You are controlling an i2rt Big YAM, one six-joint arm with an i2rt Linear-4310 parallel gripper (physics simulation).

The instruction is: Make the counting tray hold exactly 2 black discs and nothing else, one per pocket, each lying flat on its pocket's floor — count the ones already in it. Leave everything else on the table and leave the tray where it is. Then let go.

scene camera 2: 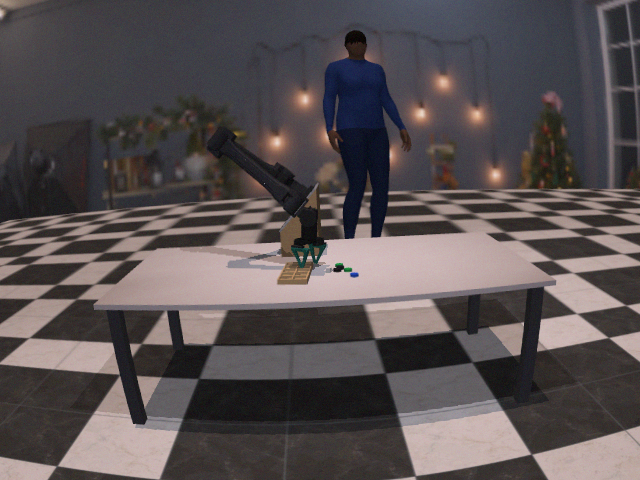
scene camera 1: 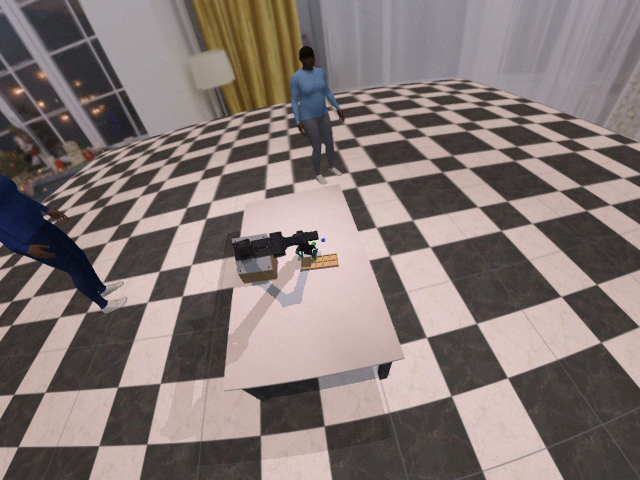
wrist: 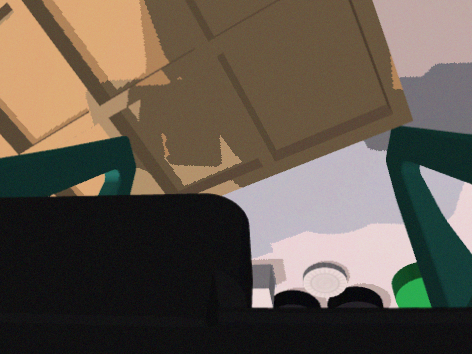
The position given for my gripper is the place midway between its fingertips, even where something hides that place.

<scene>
My gripper (scene camera 2: 308,265) is open and holds nothing. Also in view: a tan counting tray (wrist: 210,103).
My gripper also shows in the wrist view (wrist: 256,147).
</scene>
